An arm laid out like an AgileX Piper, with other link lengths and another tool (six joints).
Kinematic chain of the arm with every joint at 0, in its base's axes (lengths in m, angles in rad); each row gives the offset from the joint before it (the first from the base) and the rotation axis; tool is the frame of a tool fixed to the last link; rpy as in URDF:
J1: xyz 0 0 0.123 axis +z
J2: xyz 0 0 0 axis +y
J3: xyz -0.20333 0 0.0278 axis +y
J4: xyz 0.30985 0 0.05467 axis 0.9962 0 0.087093
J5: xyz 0 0 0 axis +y
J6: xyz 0.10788 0 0.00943 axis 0.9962 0 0.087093
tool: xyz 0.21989 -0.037 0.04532 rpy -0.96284 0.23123 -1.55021
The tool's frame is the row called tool.
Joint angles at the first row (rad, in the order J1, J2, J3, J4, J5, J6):
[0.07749 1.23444 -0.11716 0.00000 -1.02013 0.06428]
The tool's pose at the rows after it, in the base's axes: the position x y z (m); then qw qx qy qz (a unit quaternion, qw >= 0):
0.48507 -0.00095 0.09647 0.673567 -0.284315 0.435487 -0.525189
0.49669 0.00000 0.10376 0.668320 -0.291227 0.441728 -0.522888
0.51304 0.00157 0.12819 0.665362 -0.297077 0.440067 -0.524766
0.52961 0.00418 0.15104 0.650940 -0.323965 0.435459 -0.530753
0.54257 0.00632 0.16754 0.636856 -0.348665 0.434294 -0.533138
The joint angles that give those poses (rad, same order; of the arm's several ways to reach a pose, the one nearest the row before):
[0.07747 1.20693 -0.14322 -0.00002 -0.95884 0.06009]
[0.07746 1.17116 -0.18558 -0.00003 -0.85892 0.05804]
[0.07746 1.11602 -0.25761 -0.00004 -0.72536 0.04556]
[0.07750 1.07065 -0.35146 0.00001 -0.55078 -0.00647]
[0.07749 1.05889 -0.44345 -0.00001 -0.40825 -0.04838]

